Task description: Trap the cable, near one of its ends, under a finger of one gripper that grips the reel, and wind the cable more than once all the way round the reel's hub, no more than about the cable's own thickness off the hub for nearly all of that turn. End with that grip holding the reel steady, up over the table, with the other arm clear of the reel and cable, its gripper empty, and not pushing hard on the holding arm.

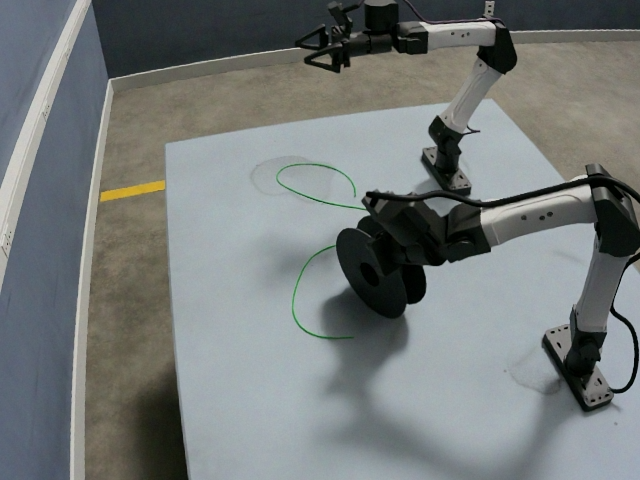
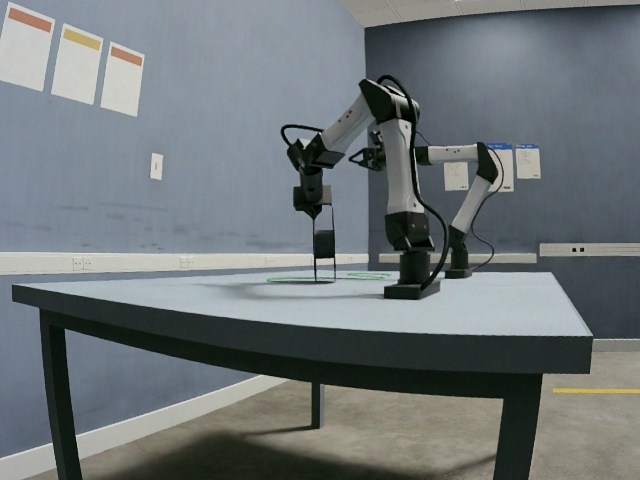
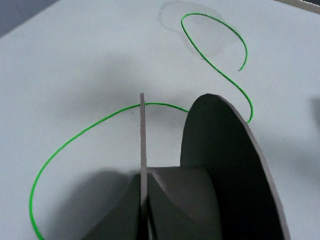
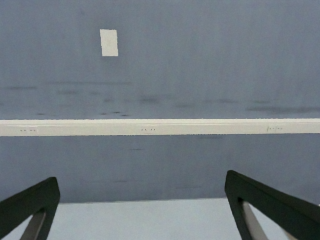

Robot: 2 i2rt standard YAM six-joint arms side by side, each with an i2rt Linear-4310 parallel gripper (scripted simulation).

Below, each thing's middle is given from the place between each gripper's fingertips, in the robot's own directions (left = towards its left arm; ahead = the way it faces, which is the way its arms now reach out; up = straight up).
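That black reel [image 1: 387, 296] is 39 cm to the left of my right hand [image 1: 299, 52], 5 cm behind it and 31 cm below it.
My left gripper, meanwhile, is 80 mm above the reel, 30 mm past it and 10 mm to the left of it.
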